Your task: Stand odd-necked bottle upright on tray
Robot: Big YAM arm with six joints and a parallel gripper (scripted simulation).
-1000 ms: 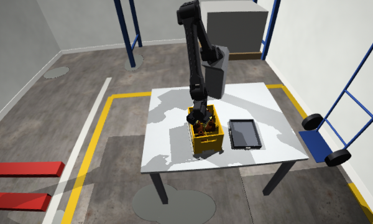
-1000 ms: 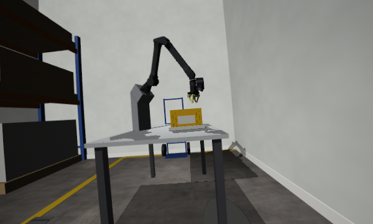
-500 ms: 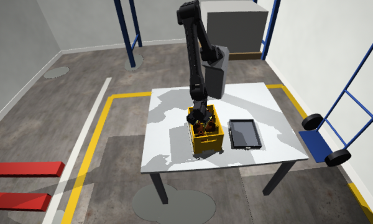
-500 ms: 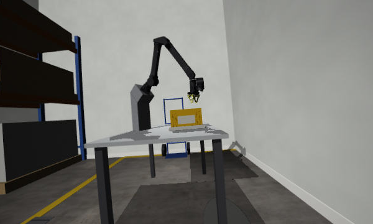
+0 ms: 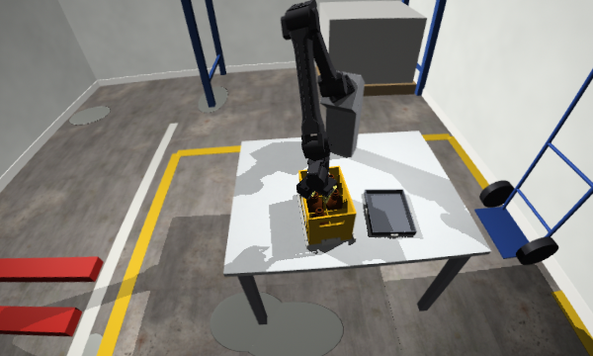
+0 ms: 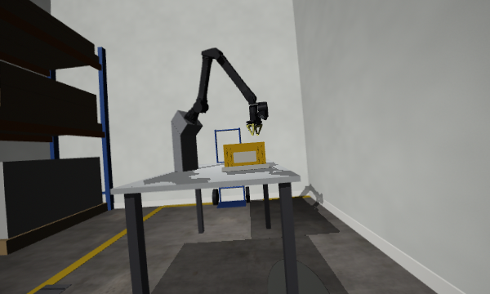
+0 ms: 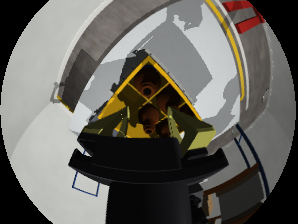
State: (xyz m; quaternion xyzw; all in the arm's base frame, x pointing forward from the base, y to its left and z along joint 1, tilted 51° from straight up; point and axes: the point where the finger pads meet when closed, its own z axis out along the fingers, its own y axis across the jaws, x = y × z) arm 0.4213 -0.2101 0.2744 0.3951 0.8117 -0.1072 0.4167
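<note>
Now: the crate 150 mm below my hand, 70 mm to the left of it and 70 mm behind it. The rest, counted from my hand: dark tray: 340 mm to the left, 220 mm below, 60 mm ahead; then brown bottle: 150 mm below, 140 mm to the left, 140 mm behind.
</note>
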